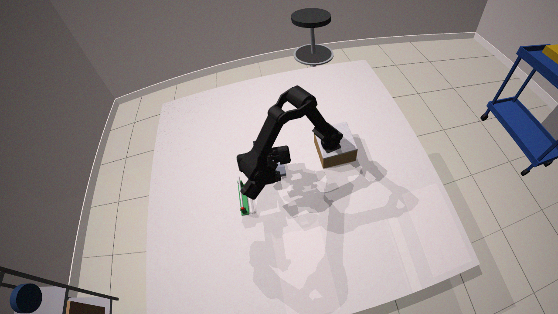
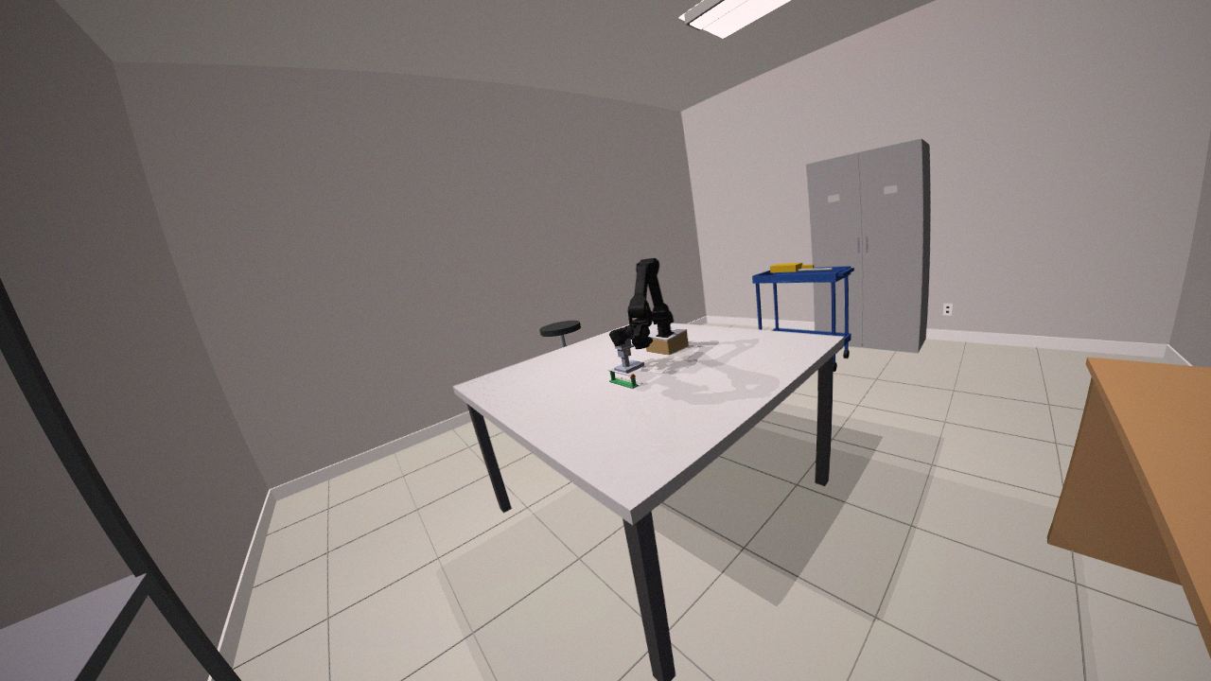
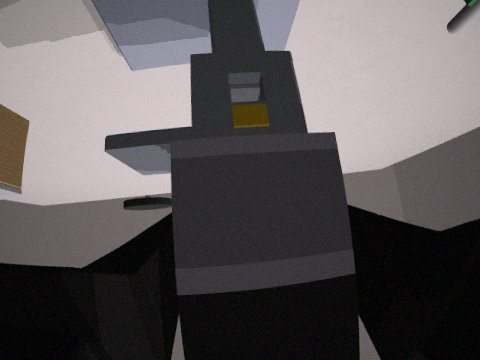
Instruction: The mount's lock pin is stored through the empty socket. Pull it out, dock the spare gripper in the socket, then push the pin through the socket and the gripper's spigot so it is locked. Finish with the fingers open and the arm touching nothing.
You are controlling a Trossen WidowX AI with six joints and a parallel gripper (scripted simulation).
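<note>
Now: the spare gripper 10 mm to the left of my gripper tip. The rest, counted from my gripper tip: green pin rest 140 mm ahead, 100 mm to the left, 100 mm below; then grey mount 10 mm behind, 20 mm to the left, 70 mm below.
</note>
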